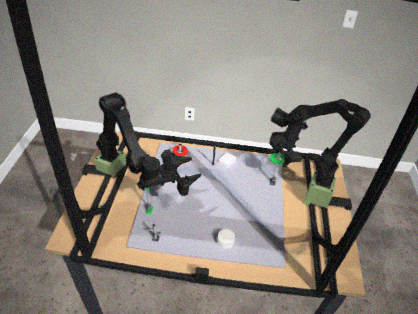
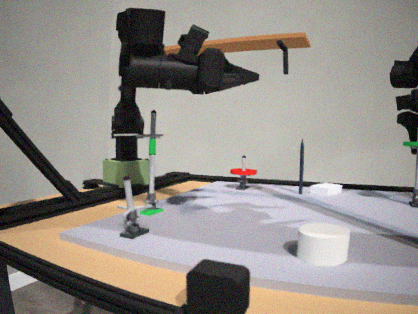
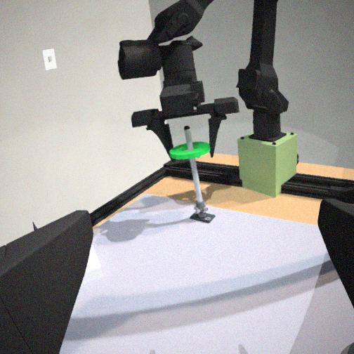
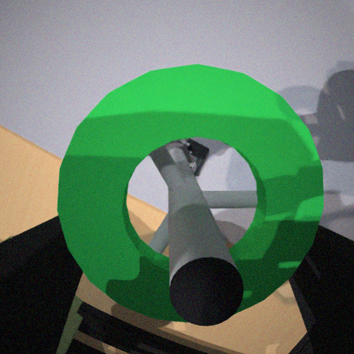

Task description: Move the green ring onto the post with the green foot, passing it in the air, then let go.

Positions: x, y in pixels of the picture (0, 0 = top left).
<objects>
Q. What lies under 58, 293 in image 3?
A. The left gripper.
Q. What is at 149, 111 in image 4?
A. A green ring.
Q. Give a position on a dark-footed post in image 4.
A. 198, 150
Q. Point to a dark-footed post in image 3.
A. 202, 215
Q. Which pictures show the left gripper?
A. Image 1, image 2 and image 3 only.
</objects>
